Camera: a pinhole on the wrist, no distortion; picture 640 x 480 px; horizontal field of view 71.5 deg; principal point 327.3 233.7 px. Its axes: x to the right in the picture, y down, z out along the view. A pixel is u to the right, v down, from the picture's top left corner.
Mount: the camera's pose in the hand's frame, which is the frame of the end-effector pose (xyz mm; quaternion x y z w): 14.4 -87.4 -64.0 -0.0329 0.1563 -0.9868 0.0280
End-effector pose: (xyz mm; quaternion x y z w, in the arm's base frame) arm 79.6 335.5 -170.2 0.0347 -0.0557 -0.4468 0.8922
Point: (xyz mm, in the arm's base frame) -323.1 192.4 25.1
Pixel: 518 444
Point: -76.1 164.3 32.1
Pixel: 299 267
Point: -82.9 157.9 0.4
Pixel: 296 303
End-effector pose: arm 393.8 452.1 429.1 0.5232 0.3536 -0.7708 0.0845
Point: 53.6 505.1 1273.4
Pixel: outside the picture
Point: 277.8 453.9 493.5
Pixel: 409 89
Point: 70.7 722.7 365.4
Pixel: outside the picture
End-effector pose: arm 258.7 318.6 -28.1 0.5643 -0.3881 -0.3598 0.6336
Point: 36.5 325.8 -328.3
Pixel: 595 424
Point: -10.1 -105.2 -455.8
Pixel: 205 414
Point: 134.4 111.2 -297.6
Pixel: 232 409
